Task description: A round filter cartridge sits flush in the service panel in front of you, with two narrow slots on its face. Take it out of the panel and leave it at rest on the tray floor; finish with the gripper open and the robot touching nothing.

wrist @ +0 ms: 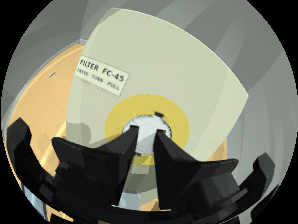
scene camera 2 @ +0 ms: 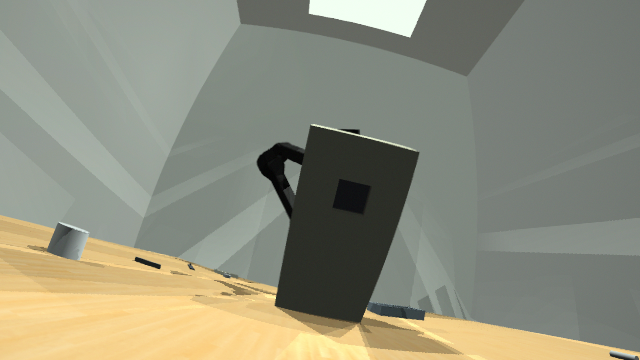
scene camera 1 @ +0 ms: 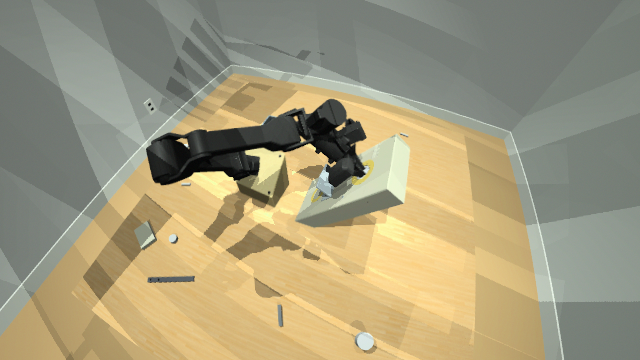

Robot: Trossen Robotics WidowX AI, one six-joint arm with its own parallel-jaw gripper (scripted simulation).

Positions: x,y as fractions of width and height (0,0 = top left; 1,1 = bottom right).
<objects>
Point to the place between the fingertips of my gripper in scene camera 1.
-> At 0.57,0.48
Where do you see a cream service panel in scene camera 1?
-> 0.60,0.52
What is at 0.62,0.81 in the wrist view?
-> My gripper.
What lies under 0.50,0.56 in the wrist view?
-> A round filter cartridge.
</objects>
